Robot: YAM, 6 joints.
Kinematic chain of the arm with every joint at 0, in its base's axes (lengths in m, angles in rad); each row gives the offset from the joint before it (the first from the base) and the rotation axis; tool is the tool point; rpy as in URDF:
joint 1: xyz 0 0 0.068 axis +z
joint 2: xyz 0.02 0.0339 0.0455 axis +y
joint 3: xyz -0.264 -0.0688 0 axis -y
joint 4: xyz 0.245 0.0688 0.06 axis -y
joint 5: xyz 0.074 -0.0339 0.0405 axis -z
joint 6: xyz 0.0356 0 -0.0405 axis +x
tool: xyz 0 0 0 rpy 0 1.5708 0
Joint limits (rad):
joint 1: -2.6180..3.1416
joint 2: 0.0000..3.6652
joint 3: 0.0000..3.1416
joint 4: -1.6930..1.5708
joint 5: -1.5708..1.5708
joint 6: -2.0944..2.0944
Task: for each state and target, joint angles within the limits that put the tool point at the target. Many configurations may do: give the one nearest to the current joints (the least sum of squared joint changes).
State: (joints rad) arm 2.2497 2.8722 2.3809 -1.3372 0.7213 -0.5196
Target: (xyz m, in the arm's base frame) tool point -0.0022 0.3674 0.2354
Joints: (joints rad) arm 1.6398 2.1081 1.8192 -1.6930 0.7075 -0.5196
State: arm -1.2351 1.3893 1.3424 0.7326 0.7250 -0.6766
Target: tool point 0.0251 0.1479 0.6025
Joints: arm -1.8788 0.6147 1.6234 0.8856 0.6281 -0.6766
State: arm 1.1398 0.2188 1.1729 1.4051 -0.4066 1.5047
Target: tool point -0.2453 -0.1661 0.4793
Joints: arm 0.6463 0.2197 1.4277 1.3570 -0.4386 1.5047
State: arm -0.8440 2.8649 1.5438 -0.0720 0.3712 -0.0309
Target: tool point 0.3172 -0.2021 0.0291
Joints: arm -0.5323 2.2462 1.1817 -0.3229 0.3784 -0.0309
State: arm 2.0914 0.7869 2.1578 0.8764 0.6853 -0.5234
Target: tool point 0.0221 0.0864 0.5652
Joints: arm 1.6404 0.8872 1.3212 0.7707 0.9075 -0.5234
